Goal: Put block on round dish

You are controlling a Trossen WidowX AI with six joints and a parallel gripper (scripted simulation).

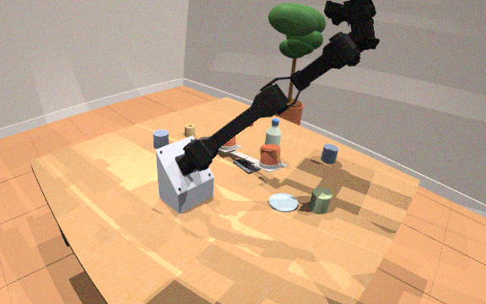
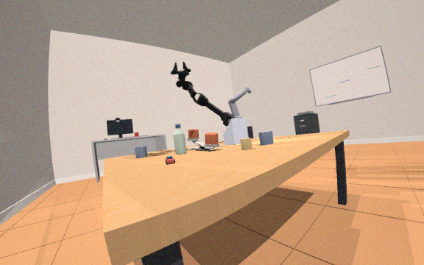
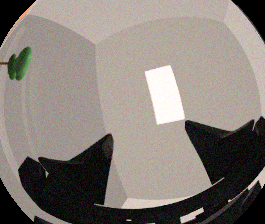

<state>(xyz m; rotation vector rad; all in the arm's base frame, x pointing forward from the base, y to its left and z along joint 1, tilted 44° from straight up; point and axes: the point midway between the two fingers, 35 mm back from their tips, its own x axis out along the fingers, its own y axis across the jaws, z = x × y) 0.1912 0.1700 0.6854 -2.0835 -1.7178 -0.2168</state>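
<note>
The pale green block lies 720 mm below my gripper tip, 480 mm to the left of it and 110 mm ahead of it. Also, from my gripper tip: round pale blue dish 760 mm below, 110 mm to the left, 10 mm ahead; red cup 650 mm below, 220 mm to the left, 70 mm ahead; green cup 730 mm below, 90 mm ahead, 10 mm to the right.
</note>
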